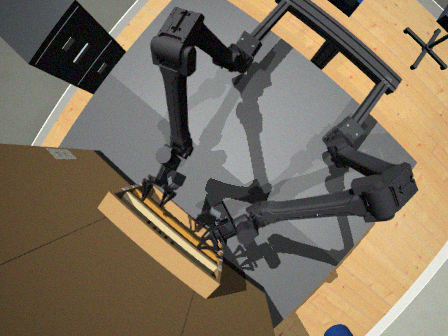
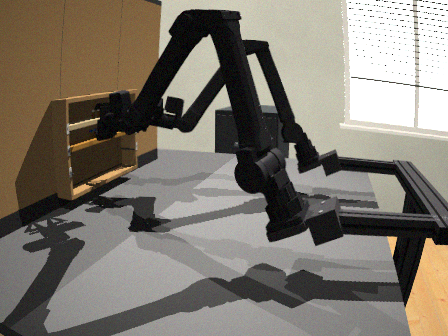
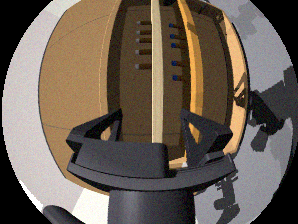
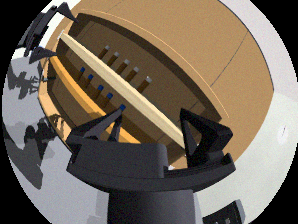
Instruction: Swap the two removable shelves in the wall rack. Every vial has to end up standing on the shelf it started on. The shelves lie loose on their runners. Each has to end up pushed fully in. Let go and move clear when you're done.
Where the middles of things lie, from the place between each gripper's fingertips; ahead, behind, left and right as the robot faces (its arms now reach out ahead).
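With respect to the pale shelf [image 1: 129, 199], my right gripper is 1 cm above it, 7 cm short of it and 12 cm to the right of it. From my right hand, the orange shelf [image 1: 148, 203] is 8 cm below, 7 cm ahead and 12 cm to the left; the wall rack [image 1: 112, 206] is 8 cm below, 7 cm ahead and 12 cm to the left.
Counted from my left hand: pale shelf, 1 cm below, 8 cm ahead, 12 cm to the right; orange shelf, 9 cm below, 8 cm ahead, 12 cm to the right; wall rack, 9 cm below, 8 cm ahead, 12 cm to the right.
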